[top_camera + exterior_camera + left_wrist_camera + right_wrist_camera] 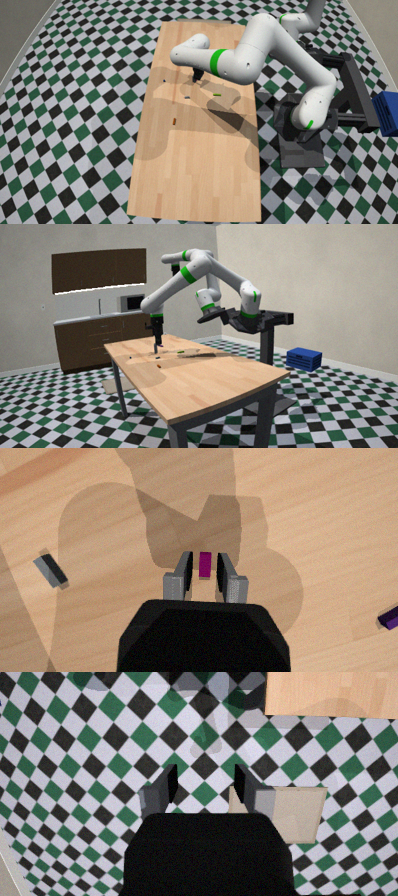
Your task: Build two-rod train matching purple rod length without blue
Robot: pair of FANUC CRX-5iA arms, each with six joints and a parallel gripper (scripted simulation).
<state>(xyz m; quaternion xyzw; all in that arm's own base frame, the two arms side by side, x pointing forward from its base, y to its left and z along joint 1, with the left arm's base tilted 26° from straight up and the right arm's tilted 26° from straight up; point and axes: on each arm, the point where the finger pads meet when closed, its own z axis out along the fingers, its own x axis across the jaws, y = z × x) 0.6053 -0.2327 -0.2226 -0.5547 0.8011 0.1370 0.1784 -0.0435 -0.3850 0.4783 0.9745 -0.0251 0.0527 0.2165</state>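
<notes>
Now: the magenta rod 20 mm below my left hand. Also, from my left hand: lime rod (150 mm behind, 100 mm to the left, 20 mm below); purple rod (100 mm behind, 180 mm to the right, 20 mm below); grey rod (30 mm ahead, 140 mm to the left, 20 mm below).
</notes>
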